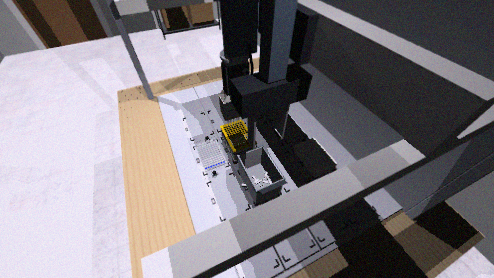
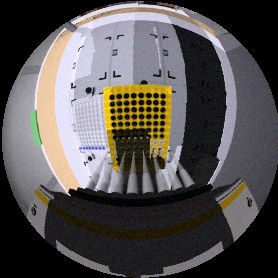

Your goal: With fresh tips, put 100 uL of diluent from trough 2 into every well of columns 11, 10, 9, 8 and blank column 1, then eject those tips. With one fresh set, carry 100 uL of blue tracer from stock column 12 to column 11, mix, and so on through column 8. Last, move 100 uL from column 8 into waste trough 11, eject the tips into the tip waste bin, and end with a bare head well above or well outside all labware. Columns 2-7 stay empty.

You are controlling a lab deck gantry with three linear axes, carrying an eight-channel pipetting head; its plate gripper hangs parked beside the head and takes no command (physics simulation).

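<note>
The pipetting head [image 1: 231, 106] is at the yellow tip rack [image 1: 226, 136] [image 2: 107, 112]. Long pale tapered tips [image 2: 134, 177] reach from its channels toward the rack's shaded near rows; whether they touch the rack I cannot tell. The rack's far rows show empty dark holes, and a few pale tips [image 2: 157, 143] show at its near right. The plate [image 1: 210, 152] [image 2: 90, 122] lies left of the rack, with one blue column [image 1: 215, 165] [image 2: 92, 148]. My parked plate gripper [image 1: 268, 131] has two fingers apart with nothing between them. The trough block [image 1: 314, 156] is in deep shadow; its contents are hidden.
The open tip waste bin [image 1: 272, 186] stands in front of the rack and holds a heap of used white tips [image 1: 261, 177]. A grey gantry beam [image 1: 300, 195] crosses the foreground, and a post [image 1: 134, 60] stands at the deck's back left.
</note>
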